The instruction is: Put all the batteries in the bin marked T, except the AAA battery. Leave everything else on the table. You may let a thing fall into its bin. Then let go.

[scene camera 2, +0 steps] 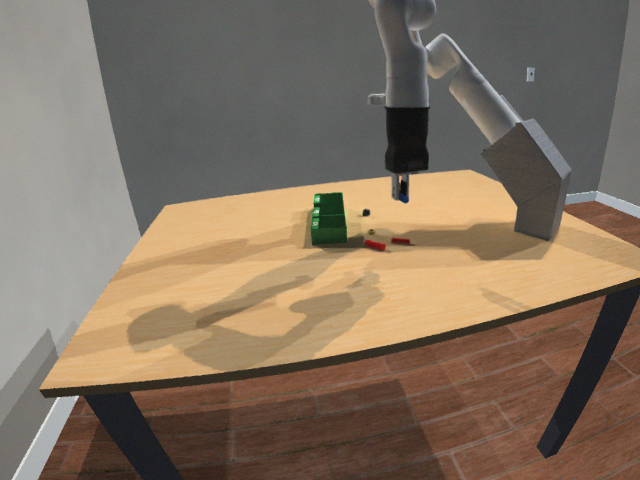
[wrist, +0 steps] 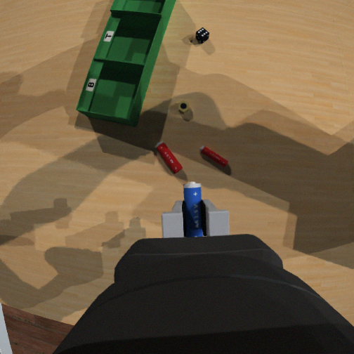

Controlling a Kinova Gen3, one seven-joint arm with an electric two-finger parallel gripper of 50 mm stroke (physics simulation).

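Where they show: gripper, between the fingertips: (scene camera 2: 400, 198); arm's base, origin of its link: (scene camera 2: 507, 135).
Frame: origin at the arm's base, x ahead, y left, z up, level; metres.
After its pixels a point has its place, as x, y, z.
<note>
My gripper (scene camera 2: 400, 194) @[0.368, 0.072, -0.094] (wrist: 192, 212) is shut on a blue battery (scene camera 2: 404, 198) @[0.372, 0.096, -0.086] (wrist: 193, 200) and holds it well above the table. The battery's pale plus end points away from the gripper body in the wrist view. The larger red battery (scene camera 2: 375, 244) @[0.396, 0.017, -0.214] (wrist: 169, 158) lies on the table near the green bins. The smaller, thinner red battery (scene camera 2: 400, 240) @[0.332, 0.018, -0.218] (wrist: 214, 156), the AAA one by its size, lies to its right. The bin marked T (wrist: 108, 36) is the compartment beside the one marked B (wrist: 91, 84); the inside that shows of T holds no battery.
A black die (scene camera 2: 366, 212) @[0.329, -0.174, -0.215] (wrist: 202, 35) and a small brass nut (scene camera 2: 371, 231) @[0.370, -0.057, -0.217] (wrist: 183, 106) lie right of the green bins. A third compartment of the row (wrist: 141, 6) is cut off at the top of the wrist view. The table (scene camera 2: 248, 330) @[0.706, 0.190, -0.226] has a dark front edge.
</note>
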